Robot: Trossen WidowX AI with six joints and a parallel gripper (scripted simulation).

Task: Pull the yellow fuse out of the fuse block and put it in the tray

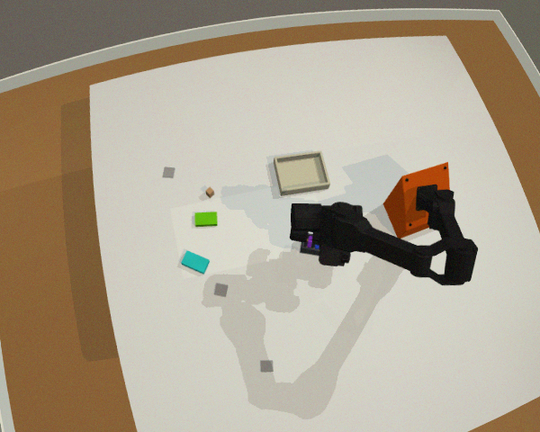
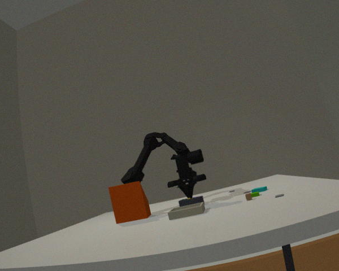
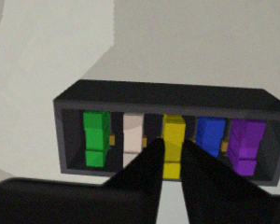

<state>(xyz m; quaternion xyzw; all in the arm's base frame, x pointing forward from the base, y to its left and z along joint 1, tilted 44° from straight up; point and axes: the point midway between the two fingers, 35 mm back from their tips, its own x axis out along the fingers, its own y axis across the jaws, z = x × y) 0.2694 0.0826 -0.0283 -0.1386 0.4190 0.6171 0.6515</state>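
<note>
Now: the blue fuse 20 mm ahead of my gripper tip, 10 mm to the right of it and 10 mm below it. From my gripper tip the other things lie so: white fuse (20 mm behind, 10 mm to the left, 10 mm below); then yellow fuse (10 mm below); then purple fuse (40 mm ahead, 10 mm to the right, 10 mm below).
</note>
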